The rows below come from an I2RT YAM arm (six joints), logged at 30 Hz.
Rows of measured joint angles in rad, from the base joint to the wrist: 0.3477 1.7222 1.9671 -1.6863 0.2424 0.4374; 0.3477 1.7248 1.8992 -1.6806 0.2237 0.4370; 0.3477 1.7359 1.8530 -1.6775 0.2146 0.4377; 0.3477 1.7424 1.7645 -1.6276 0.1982 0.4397; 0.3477 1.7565 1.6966 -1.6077 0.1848 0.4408; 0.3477 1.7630 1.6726 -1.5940 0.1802 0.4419; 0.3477 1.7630 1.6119 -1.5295 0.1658 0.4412; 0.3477 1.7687 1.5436 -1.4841 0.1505 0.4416; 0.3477 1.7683 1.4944 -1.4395 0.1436 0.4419; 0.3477 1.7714 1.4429 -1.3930 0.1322 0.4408; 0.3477 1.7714 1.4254 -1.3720 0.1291 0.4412; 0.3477 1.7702 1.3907 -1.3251 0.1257 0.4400; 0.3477 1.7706 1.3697 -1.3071 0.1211 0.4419; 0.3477 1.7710 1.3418 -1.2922 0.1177 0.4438; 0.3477 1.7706 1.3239 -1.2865 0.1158 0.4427
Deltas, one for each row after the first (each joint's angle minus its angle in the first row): 0.0000 0.0026 -0.0679 0.0057 -0.0187 -0.0004; 0.0000 0.0137 -0.1141 0.0088 -0.0278 0.0003; 0.0000 0.0202 -0.2026 0.0587 -0.0442 0.0023; 0.0000 0.0343 -0.2705 0.0786 -0.0576 0.0034; 0.0000 0.0408 -0.2945 0.0923 -0.0622 0.0045; 0.0000 0.0408 -0.3552 0.1568 -0.0766 0.0038; 0.0000 0.0465 -0.4235 0.2022 -0.0919 0.0042; 0.0000 0.0461 -0.4727 0.2468 -0.0988 0.0045; 0.0000 0.0492 -0.5242 0.2933 -0.1102 0.0034; 0.0000 0.0492 -0.5417 0.3143 -0.1133 0.0038; 0.0000 0.0480 -0.5764 0.3612 -0.1167 0.0026; 0.0000 0.0484 -0.5974 0.3792 -0.1213 0.0045; 0.0000 0.0488 -0.6253 0.3941 -0.1247 0.0064; 0.0000 0.0484 -0.6432 0.3998 -0.1266 0.0053
